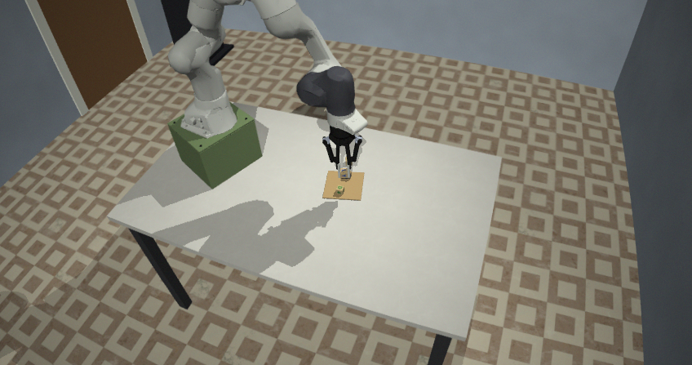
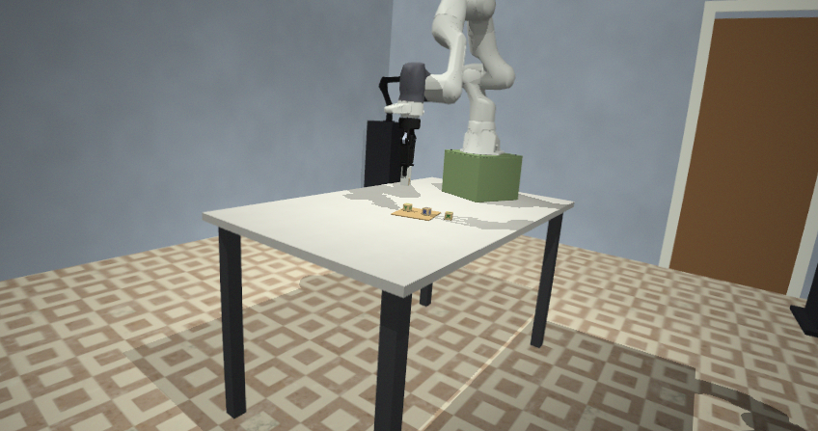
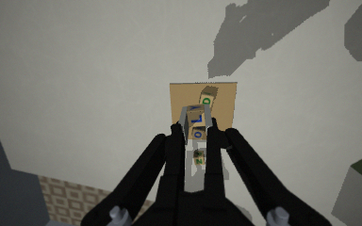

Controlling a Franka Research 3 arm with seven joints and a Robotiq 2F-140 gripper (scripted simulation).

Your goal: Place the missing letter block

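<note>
My hand is 13 cm above the tan mat, 4 cm to the right of it and 2 cm past it.
</note>
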